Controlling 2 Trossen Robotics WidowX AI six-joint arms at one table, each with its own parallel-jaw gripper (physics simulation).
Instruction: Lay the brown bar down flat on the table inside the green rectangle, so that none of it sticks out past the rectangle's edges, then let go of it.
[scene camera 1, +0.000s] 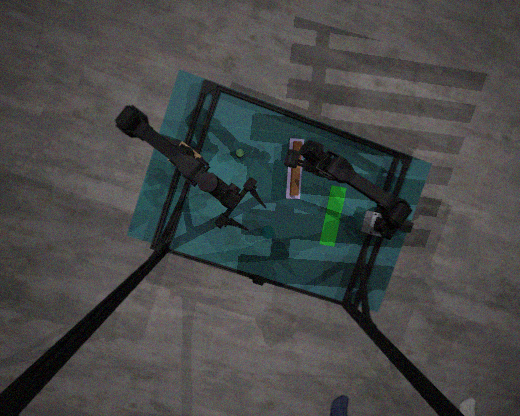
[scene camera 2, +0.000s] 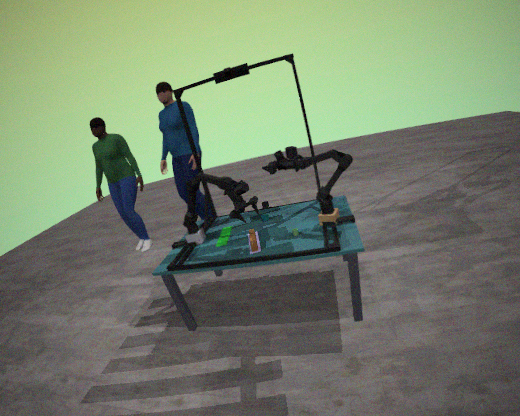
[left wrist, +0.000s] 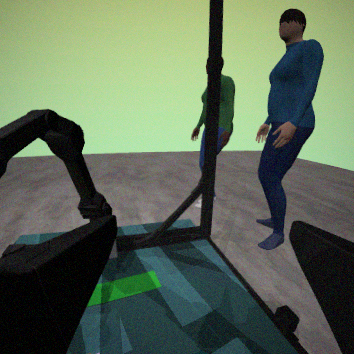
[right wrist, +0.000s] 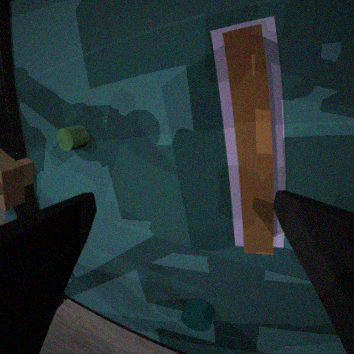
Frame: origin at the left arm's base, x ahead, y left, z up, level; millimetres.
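Where they show: left gripper, between the fingertips: (scene camera 1: 257, 219) (scene camera 2: 265, 165) (left wrist: 203, 226); right gripper, between the fingertips: (scene camera 2: 252, 218) (right wrist: 185, 200); left arm's base, origin of its link: (scene camera 2: 328, 211); right arm's base, origin of its link: (scene camera 1: 381, 225) (scene camera 2: 193, 231).
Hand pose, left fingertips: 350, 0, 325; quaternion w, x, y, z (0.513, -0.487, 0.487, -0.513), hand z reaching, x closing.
Observation:
Things, the pixels of their top centre, and the offset from my left fingertips, as dx, dy, dz. "spot": a spot on its surface instead.
- brown bar, centre of its top: (right wrist: 254, 157) (scene camera 1: 296, 168) (scene camera 2: 252, 237) +48, +265, -357
- lavender tray, a spot on its surface: (scene camera 1: 290, 192) spot: +93, +167, -363
- green rectangle, a spot on its surface: (left wrist: 130, 286) spot: +342, +154, -390
- small green cylinder, centre of its top: (right wrist: 64, 139) (scene camera 1: 239, 152) (scene camera 2: 294, 229) -187, +163, -358
- teal cylinder, centre of its top: (right wrist: 195, 321) (scene camera 1: 268, 232) +126, -33, -360
The brown bar (scene camera 1: 295, 185) (scene camera 2: 254, 242) (right wrist: 252, 140) lies lengthwise over a lavender tray (scene camera 1: 288, 192) (right wrist: 229, 145); in the right wrist view its near end shows slightly past the tray's end. The green rectangle (scene camera 1: 333, 216) (scene camera 2: 224, 236) (left wrist: 130, 286) is a flat marking on the table, to the right of the bar in scene camera 1. My right gripper (right wrist: 185, 200) is open and empty above the table; one finger overlaps the bar's near end in its wrist view. My left gripper (scene camera 1: 256, 218) (left wrist: 203, 226) is open and empty, high above the table, away from the bar.
A small green cylinder (scene camera 1: 240, 153) (scene camera 2: 295, 232) (right wrist: 73, 138) and a teal cylinder (scene camera 1: 269, 231) (right wrist: 198, 315) stand or lie on the table. A tan block (scene camera 2: 329, 216) and a grey block (scene camera 1: 371, 223) (scene camera 2: 196, 236) are at the arm bases. A black frame (scene camera 2: 305, 110) (left wrist: 215, 100) rises from the table.

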